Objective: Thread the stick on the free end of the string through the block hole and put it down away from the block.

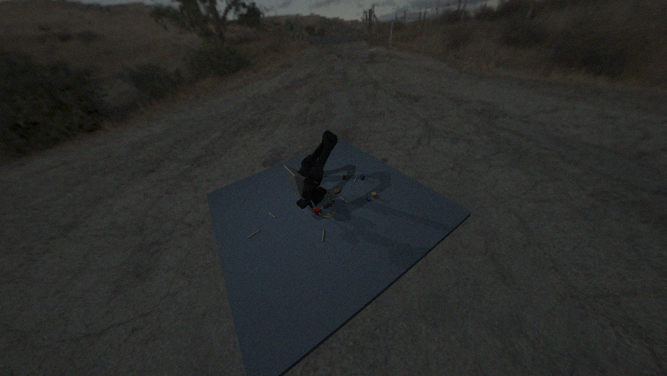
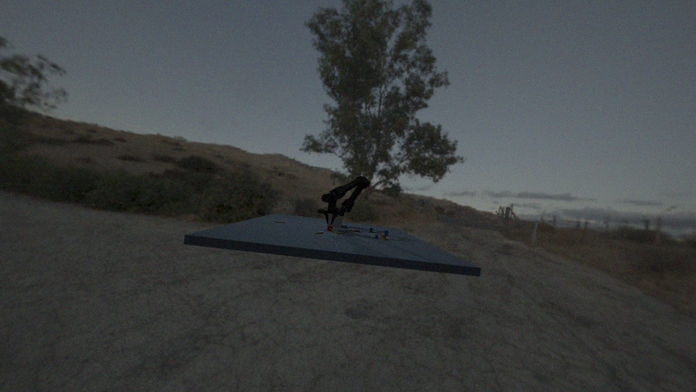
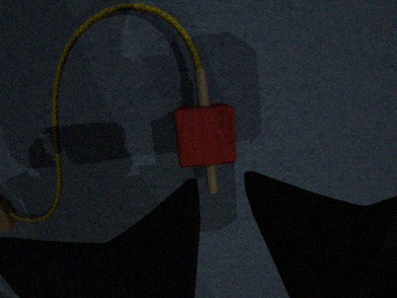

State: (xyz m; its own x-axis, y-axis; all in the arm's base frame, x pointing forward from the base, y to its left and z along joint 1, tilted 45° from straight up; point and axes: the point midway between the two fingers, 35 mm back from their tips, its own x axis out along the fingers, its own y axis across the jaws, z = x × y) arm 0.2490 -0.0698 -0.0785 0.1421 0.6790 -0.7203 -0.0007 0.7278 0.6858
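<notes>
Right now the red block is 2 cm below my gripper tip and 2 cm ahead of it. The rest, counted from my gripper tip: thin wooden stick 4 cm ahead, 3 cm below; green object 36 cm to the left, 9 cm behind, 2 cm below; blue object 30 cm to the left, 18 cm ahead, 3 cm below.
</notes>
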